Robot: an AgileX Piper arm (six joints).
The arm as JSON. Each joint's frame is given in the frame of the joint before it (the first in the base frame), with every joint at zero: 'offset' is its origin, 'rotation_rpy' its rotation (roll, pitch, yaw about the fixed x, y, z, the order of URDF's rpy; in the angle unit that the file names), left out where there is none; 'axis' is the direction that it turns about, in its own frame. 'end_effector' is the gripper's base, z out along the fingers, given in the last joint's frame.
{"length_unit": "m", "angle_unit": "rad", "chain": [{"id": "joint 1", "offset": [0.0, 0.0, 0.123], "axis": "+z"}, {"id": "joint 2", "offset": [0.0, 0.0, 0.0], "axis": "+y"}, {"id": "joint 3", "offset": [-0.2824, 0.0, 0.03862], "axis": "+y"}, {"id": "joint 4", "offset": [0.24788, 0.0, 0.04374], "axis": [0.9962, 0.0, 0.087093]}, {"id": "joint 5", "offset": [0.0, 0.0, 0.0], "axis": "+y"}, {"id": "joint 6", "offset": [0.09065, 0.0, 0.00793], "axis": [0.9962, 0.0, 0.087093]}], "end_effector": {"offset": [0.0, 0.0, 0.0], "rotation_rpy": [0.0, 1.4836, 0.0]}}
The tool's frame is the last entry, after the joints.
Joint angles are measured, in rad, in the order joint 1, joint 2, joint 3, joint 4, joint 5, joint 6. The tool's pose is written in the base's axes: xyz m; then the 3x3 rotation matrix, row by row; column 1 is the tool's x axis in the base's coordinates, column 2 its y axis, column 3 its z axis. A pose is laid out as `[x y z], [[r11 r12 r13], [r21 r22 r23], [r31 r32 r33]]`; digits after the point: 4 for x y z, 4 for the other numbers.
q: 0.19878, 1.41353, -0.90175, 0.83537, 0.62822, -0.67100
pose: [0.2703 0.0949 0.2617], [[-0.7795 -0.4056 0.4774], [-0.1032 0.8348 0.5407], [-0.6179 0.3722 -0.6926]]
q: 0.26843, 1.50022, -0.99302, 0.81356, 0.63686, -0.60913
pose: [0.2867 0.1196 0.2615], [[-0.7938 -0.4275 0.4326], [-0.1290 0.8134 0.5672], [-0.5944 0.3945 -0.7008]]
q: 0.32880, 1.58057, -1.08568, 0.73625, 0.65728, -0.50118
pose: [0.3004 0.1419 0.2594], [[-0.8153 -0.4321 0.3855], [-0.1617 0.8091 0.5650], [-0.5560 0.3983 -0.7295]]
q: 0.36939, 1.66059, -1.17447, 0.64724, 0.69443, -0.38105
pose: [0.3135 0.1590 0.2537], [[-0.8460 -0.4139 0.3361], [-0.1845 0.8186 0.5439], [-0.5003 0.3982 -0.7689]]
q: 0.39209, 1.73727, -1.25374, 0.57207, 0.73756, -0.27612
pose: [0.3264 0.1708 0.2451], [[-0.8775 -0.3818 0.2901], [-0.1937 0.8357 0.5139], [-0.4387 0.3948 -0.8073]]
